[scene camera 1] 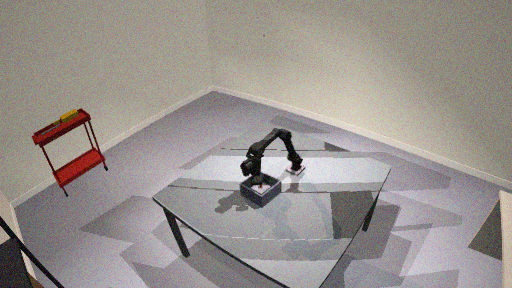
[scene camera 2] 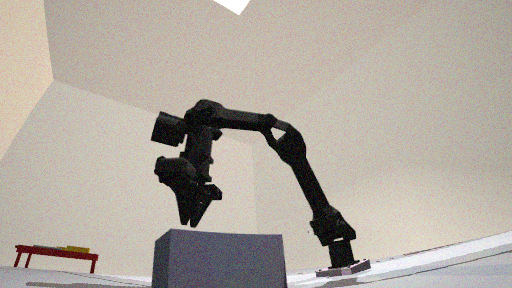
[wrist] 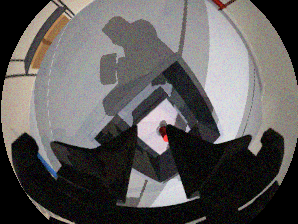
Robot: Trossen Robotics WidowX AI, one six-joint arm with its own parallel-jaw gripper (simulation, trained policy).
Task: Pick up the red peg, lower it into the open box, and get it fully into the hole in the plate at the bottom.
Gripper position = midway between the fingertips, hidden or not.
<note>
In view: the gripper (scene camera 2: 188,226), a dark open box (wrist: 173,79) and a plate (wrist: 161,112).
The gripper is seen too in the wrist view (wrist: 152,128). Scene camera 2 misses the plate, which is hidden by the dark open box.
</note>
